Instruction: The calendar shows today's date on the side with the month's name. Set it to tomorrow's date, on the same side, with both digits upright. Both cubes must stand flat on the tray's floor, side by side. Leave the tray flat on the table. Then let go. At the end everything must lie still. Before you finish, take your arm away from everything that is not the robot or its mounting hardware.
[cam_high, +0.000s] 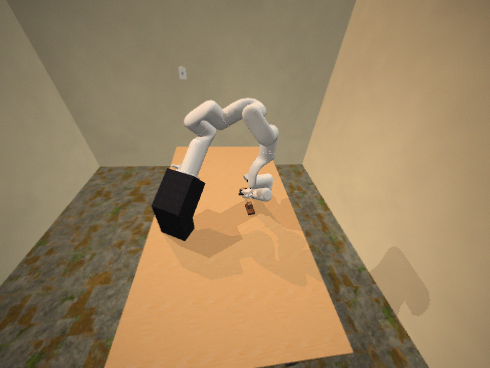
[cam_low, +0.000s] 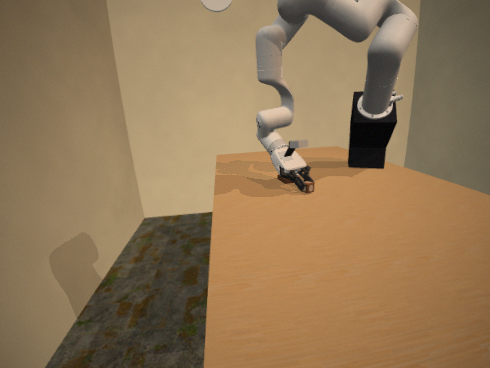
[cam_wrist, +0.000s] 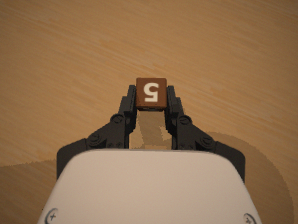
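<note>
Right now my hand is 10 mm to the right of the brown digit cube, 10 mm past it and 10 mm above it.
</note>
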